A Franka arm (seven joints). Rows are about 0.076 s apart.
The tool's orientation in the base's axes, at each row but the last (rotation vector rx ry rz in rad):
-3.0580 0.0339 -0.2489
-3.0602 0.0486 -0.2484
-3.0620 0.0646 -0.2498
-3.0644 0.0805 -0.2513
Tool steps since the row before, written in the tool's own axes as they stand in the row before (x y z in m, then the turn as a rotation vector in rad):
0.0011 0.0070 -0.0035 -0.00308 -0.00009 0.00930
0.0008 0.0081 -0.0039 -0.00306 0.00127 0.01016
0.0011 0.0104 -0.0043 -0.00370 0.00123 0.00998
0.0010 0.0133 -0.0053 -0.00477 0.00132 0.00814
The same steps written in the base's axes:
0.0004 -0.0073 0.0031 -0.00153 0.00084 -0.00964
-0.0001 -0.0084 0.0034 -0.00140 -0.00046 -0.01058
0.0000 -0.0107 0.0037 -0.00206 -0.00040 -0.01051
-0.0005 -0.0136 0.0044 -0.00342 -0.00054 -0.00887

